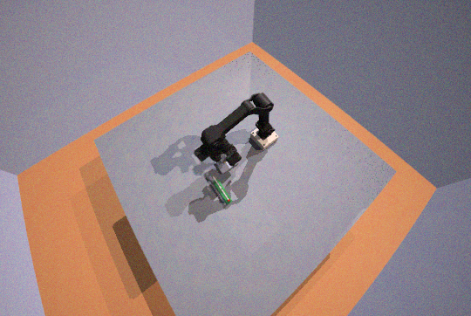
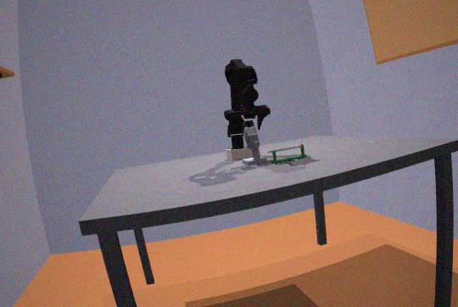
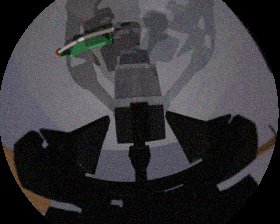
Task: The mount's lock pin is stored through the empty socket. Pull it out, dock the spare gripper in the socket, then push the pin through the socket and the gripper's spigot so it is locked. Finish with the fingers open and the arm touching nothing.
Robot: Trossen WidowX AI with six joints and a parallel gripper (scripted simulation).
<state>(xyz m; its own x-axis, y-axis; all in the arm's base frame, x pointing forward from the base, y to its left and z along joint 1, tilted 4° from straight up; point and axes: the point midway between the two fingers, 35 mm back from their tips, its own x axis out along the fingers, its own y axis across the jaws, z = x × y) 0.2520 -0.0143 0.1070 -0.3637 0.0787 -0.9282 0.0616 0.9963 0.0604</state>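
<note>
My gripper tip is 30 mm short of the spare gripper and 10 mm above it. The rest, counted from my gripper tip: green bar-shaped rack 150 mm ahead, 110 mm to the left, 110 mm below; then grey socket mount 80 mm below, 50 mm ahead.
</note>
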